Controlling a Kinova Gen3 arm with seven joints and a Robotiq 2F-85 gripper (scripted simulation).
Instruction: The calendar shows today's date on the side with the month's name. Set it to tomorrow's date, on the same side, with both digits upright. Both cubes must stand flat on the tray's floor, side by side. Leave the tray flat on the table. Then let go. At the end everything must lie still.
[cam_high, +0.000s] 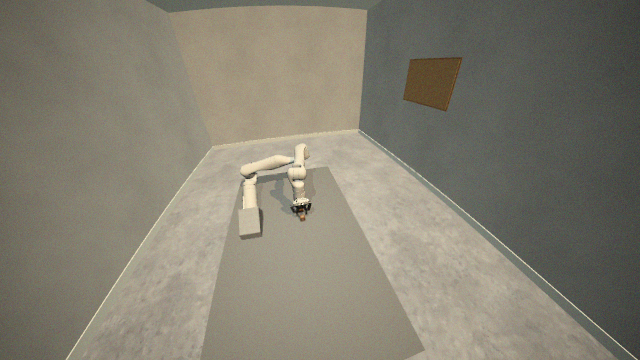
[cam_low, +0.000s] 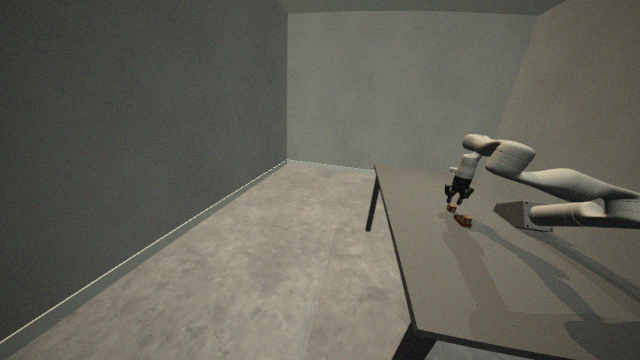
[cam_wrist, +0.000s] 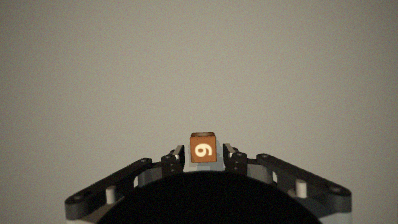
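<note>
The digit cube is 4 cm below my hand. Also, from my hand: orange tray 11 cm to the left, 5 cm below.
</note>
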